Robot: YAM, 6 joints.
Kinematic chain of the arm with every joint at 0, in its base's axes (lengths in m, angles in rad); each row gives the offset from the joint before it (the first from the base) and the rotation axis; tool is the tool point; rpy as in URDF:
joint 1: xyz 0 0 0.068 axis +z
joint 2: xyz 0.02 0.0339 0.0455 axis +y
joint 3: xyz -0.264 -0.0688 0 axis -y
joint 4: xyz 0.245 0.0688 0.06 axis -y
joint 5: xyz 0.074 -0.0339 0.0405 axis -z
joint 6: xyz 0.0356 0 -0.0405 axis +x
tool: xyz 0 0 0 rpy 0 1.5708 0
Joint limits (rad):
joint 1: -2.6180..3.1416
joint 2: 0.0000..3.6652
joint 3: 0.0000..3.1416
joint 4: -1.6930..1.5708
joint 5: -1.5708..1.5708
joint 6: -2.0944..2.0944
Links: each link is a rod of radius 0.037 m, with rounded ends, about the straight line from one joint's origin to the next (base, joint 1, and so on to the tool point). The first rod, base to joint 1, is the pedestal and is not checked.
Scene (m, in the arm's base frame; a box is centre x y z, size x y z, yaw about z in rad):
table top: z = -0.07
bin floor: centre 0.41 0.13 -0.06 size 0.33 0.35 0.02 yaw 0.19
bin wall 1: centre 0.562 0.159 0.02 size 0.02 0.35 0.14 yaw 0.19
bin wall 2: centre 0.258 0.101 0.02 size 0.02 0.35 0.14 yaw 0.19
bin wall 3: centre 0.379 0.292 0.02 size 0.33 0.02 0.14 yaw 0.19
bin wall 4: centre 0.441 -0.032 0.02 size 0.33 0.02 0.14 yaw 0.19
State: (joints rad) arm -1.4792 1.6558 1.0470 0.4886 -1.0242 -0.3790
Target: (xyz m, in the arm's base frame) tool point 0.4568 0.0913 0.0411
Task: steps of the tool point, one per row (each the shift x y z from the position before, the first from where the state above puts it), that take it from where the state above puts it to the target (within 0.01 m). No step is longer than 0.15 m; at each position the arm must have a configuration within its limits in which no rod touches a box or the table.
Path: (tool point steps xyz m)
1: 0.1006 0.0140 -0.0094
2: 0.0972 0.0427 -0.0106
3: 0.0852 0.0704 -0.0121
4: 0.0652 0.0944 -0.0133
5: 0.0382 0.1125 -0.0147
6: 0.0063 0.1225 -0.0159
7: 0.0069 0.0009 -0.0789
8: -0.0069 -0.0009 -0.0786

